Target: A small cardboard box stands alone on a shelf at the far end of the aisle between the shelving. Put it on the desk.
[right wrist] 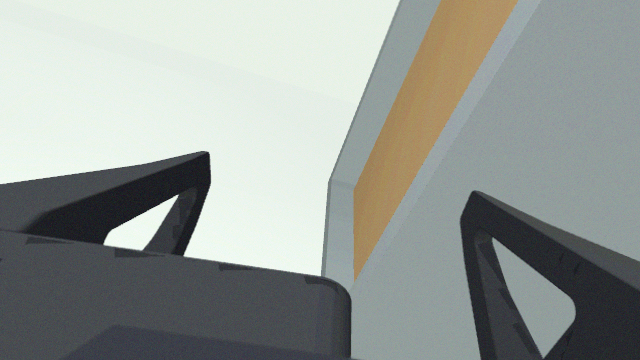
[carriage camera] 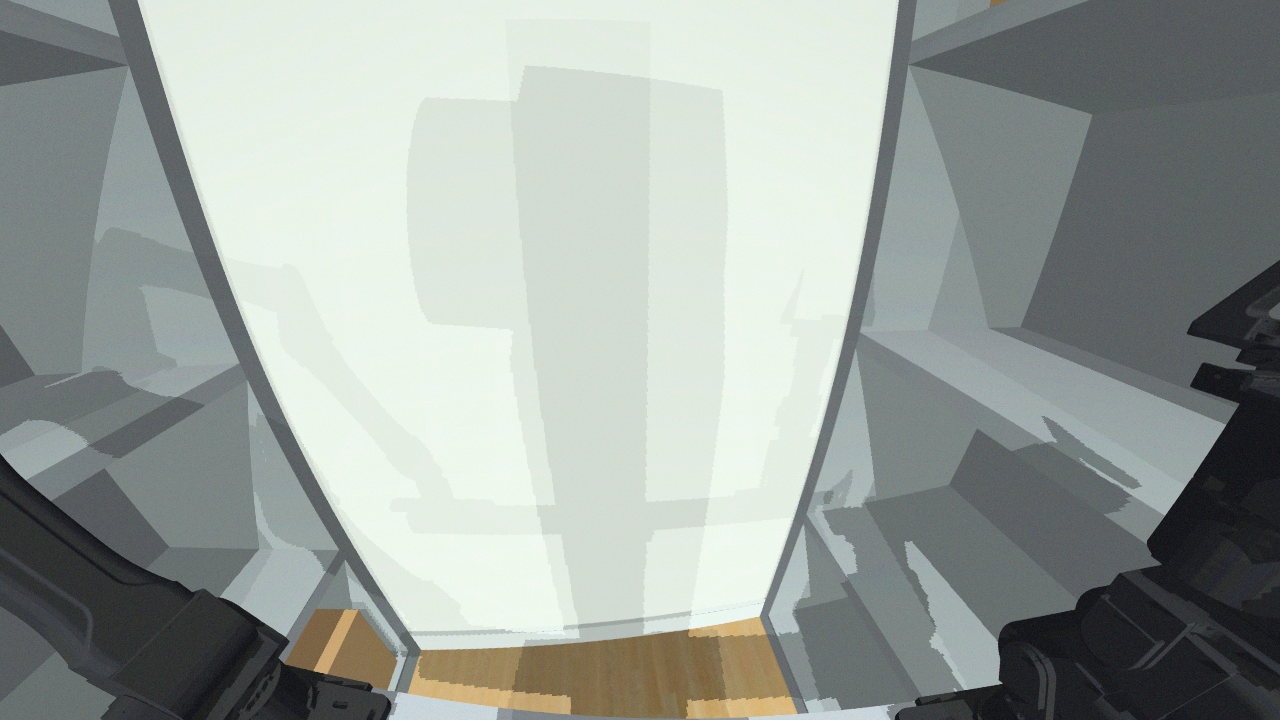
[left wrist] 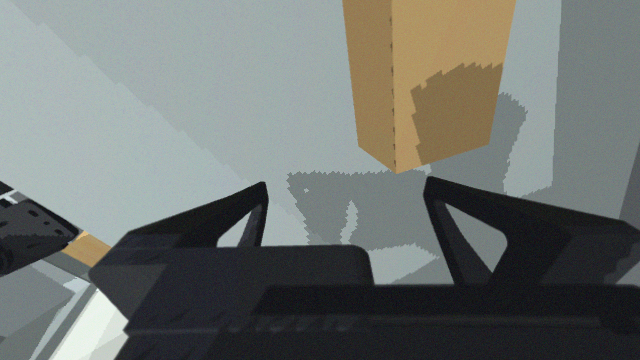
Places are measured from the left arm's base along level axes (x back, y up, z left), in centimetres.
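Pixels of known places: left gripper, between the fingertips: (left wrist: 344, 188); right gripper, between the fingertips: (right wrist: 338, 185).
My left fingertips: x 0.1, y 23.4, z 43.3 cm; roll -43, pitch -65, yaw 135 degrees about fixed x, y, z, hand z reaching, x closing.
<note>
Behind a point stands the place of what it marks.
A brown cardboard box (carriage camera: 365, 649) (left wrist: 445, 30) stands on a grey shelf (left wrist: 165, 75) {x 8.9, y 19.8, z 37.2 cm}. In the left wrist view its top is cut off by the frame, and its lower corner is just beyond the fingertips, nearer the right-hand finger. In the carriage view it is at the lower left, partly hidden by my left arm. My left gripper (left wrist: 344, 188) {x 0.1, y 23.4, z 43.3 cm} is open and empty, its shadow falling on the shelf by the box. My right gripper (carriage camera: 1197, 356) (right wrist: 338, 185) {x -2.2, y 44.3, z -67.0 cm} is open and empty, at the right edge of the carriage view. The desk does not show.
Grey shelving with a left post (carriage camera: 195, 205) {x -38.1, y 44.5, z 34.3 cm} and a right post (carriage camera: 887, 179) {x -52.2, y 45.7, z -71.5 cm} flanks the aisle. A white wall (carriage camera: 787, 179) {x -54.2, y 44.4, z -55.4 cm} (right wrist: 275, 150) {x -54.2, y 120.7, z -55.5 cm} closes the far end. Wood floor (carriage camera: 626, 671) {x -38.7, y -79.3, z -28.7 cm} shows below it. A grey panel (right wrist: 550, 125) {x -7.1, y 62.3, z -85.1 cm} is near my right gripper.
</note>
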